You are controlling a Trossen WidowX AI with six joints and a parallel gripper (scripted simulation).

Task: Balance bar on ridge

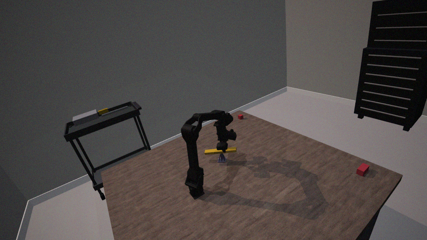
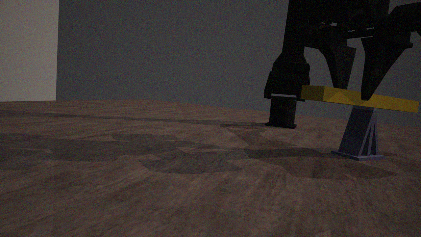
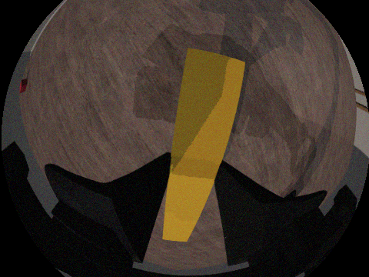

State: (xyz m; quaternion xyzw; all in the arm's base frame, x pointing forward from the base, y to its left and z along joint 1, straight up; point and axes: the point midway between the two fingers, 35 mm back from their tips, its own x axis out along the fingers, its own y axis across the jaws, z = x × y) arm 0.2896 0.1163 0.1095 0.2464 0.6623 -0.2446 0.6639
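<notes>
Right now the yellow bar is 2 cm behind my gripper tip and 2 cm to the left of it. The rest, counted from my gripper tip: small red cube (45 cm ahead, 38 cm to the left, 6 cm below).
</notes>
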